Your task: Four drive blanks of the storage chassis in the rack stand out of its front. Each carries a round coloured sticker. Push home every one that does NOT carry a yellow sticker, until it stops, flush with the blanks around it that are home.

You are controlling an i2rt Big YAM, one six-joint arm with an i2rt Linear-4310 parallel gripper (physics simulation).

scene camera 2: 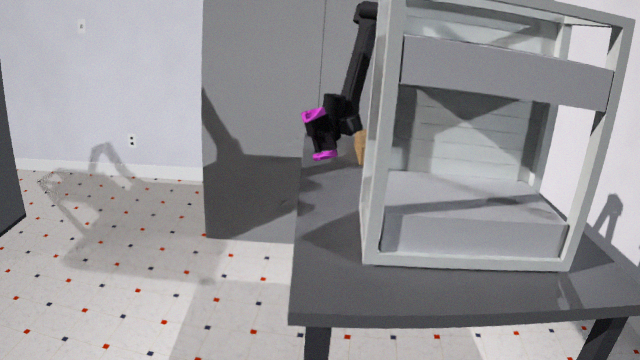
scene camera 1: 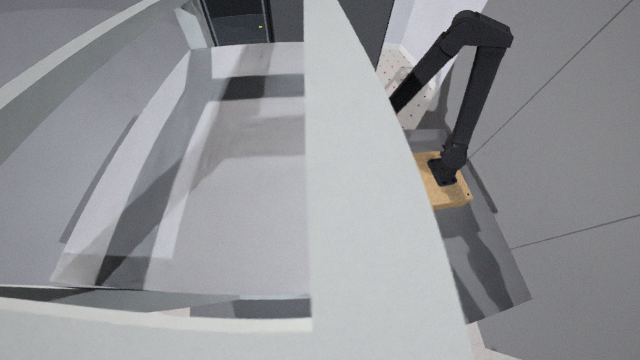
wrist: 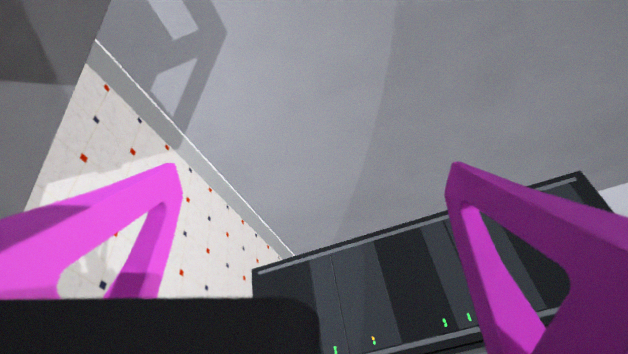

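Where they show: gripper, between the fingertips: [scene camera 2: 311, 139] [wrist: 313, 178]; arm's base, origin of its link: [scene camera 1: 440, 172].
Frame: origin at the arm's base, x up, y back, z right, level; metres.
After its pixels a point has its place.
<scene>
The rack [scene camera 1: 370, 200] @(x 0.521, y -0.555, z -0.267 m) [scene camera 2: 381, 150] @(x 0.193, y -0.771, z 0.199 m) is a pale frame on the table. It holds an upper grey chassis box [scene camera 2: 505, 72] @(x 0.370, y -0.798, z -0.021 m) and a lower grey chassis box [scene camera 2: 475, 240] @(x 0.006, y -0.785, z -0.036 m); I cannot tell which is the storage chassis. The drive blanks and their round stickers do not show in any view. My gripper [scene camera 2: 319, 135] @(x 0.117, y -0.466, z 0.311 m) [wrist: 313, 178] @(x 0.117, y -0.466, z 0.311 m) has magenta fingers spread wide, open and empty. In scene camera 2 it hangs in the air left of the rack, apart from it. In scene camera 1 it is hidden behind the rack's post.
The arm stands on a wooden block [scene camera 1: 452, 197] @(x -0.004, y -0.005, z -0.112 m) [scene camera 2: 360, 147] @(x -0.014, y -0.090, z 0.110 m) beside the rack, on the dark grey table [scene camera 2: 450, 295] @(x -0.068, y -0.881, z 0.042 m). A dark cabinet with small green and orange lights [wrist: 360, 295] shows beyond the fingers in the wrist view. A large grey panel [scene camera 2: 250, 100] stands behind the table.
</scene>
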